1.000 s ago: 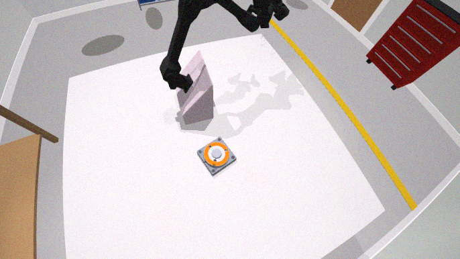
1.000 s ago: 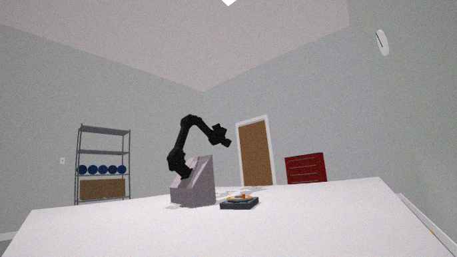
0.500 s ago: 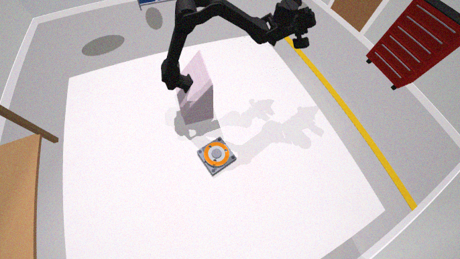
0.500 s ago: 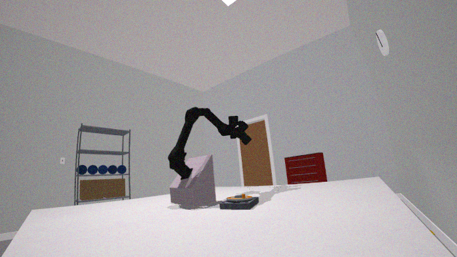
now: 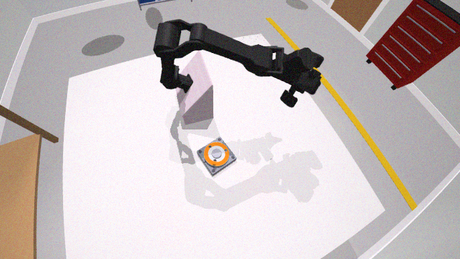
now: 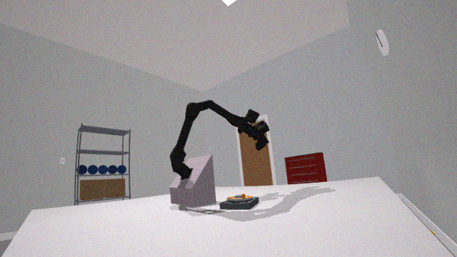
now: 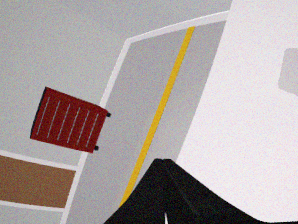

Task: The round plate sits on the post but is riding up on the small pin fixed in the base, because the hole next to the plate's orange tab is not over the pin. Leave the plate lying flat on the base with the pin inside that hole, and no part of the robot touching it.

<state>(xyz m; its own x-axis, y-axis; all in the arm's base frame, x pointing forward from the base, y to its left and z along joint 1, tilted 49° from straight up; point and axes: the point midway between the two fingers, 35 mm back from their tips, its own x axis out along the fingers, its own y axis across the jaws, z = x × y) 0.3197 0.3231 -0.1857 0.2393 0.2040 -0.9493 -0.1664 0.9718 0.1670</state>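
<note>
Right now the grey square base is 38 cm to the right of my gripper tip and 27 cm below it.
</note>
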